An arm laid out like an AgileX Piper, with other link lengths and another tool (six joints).
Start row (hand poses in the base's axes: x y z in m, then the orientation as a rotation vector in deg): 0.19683, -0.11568, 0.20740, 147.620, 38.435, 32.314
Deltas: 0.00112, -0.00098, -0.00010, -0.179, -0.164, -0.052; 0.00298, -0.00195, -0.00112, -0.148, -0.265, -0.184; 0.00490, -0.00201, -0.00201, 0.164, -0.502, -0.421; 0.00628, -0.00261, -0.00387, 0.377, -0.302, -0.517; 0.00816, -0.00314, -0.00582, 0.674, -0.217, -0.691; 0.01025, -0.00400, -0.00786, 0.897, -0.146, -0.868; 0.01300, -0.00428, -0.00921, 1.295, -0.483, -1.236; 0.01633, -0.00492, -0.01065, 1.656, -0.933, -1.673; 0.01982, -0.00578, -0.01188, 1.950, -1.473, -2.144; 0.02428, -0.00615, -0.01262, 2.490, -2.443, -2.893; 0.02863, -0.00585, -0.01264, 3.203, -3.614, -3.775; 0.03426, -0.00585, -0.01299, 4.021, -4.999, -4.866; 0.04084, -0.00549, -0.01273, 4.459, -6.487, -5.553; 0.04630, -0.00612, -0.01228, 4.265, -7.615, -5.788; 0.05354, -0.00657, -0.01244, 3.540, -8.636, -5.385; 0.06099, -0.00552, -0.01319, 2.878, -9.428, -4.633; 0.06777, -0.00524, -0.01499, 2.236, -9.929, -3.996
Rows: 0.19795, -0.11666, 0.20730, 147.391, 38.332, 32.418; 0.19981, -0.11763, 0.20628, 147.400, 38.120, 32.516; 0.20173, -0.11769, 0.20539, 147.628, 37.691, 32.885; 0.20311, -0.11829, 0.20353, 147.933, 37.604, 32.705; 0.20499, -0.11882, 0.20158, 148.279, 37.366, 32.684; 0.20708, -0.11968, 0.19954, 148.551, 37.127, 32.644; 0.20983, -0.11996, 0.19819, 148.834, 36.474, 33.137; 0.21316, -0.12060, 0.19675, 149.040, 35.695, 33.731; 0.21665, -0.12146, 0.19552, 149.143, 34.847, 34.395; 0.22111, -0.12183, 0.19478, 149.307, 33.448, 35.622; 0.22546, -0.12153, 0.19476, 149.535, 31.770, 37.136; 0.23109, -0.12153, 0.19441, 149.753, 29.715, 38.894; 0.23767, -0.12117, 0.19467, 149.485, 28.219, 40.720; 0.24313, -0.12180, 0.19512, 148.754, 27.555, 41.930; 0.25037, -0.12225, 0.19496, 147.509, 27.867, 42.947; 0.25782, -0.12120, 0.19421, 146.386, 28.702, 43.828; 0.26460, -0.12092, 0.19241, 145.447, 29.474, 44.319
